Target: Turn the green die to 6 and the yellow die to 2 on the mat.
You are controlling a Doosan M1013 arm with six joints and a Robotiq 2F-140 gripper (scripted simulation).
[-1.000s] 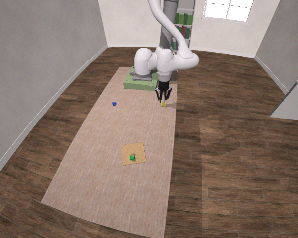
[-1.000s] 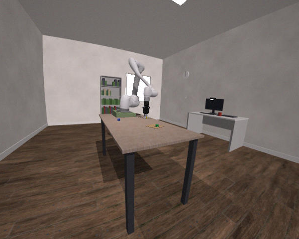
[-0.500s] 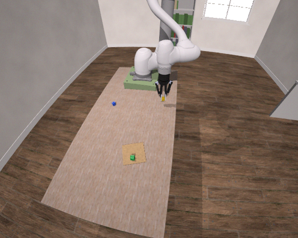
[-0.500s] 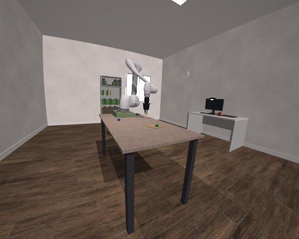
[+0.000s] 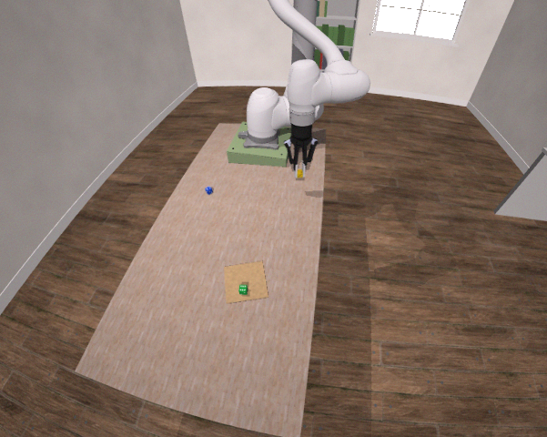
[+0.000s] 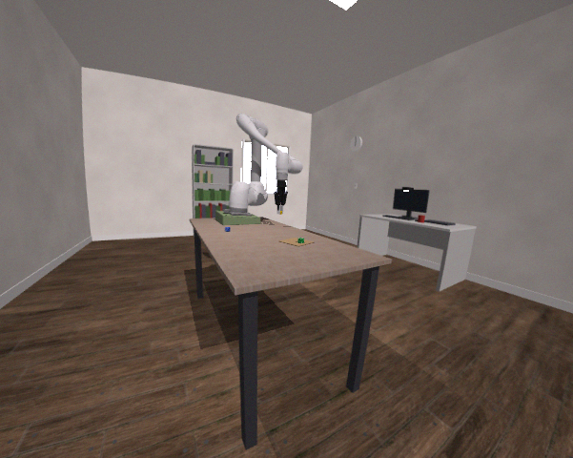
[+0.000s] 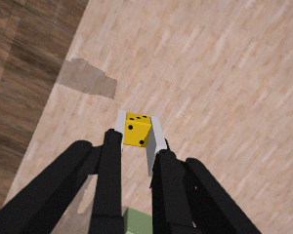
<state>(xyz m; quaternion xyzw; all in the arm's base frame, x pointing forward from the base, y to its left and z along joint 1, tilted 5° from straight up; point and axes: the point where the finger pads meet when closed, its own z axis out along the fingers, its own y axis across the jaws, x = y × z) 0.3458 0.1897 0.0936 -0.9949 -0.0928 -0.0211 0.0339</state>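
Now: hand 45 cm short of the tan mat, 18 cm to the left of it and 13 cm above it. Round my hand: green die (48 cm ahead, 18 cm to the right, 12 cm below); then blue die (41 cm to the right, 12 cm below, 1 cm ahead); then yellow die (2 cm below).
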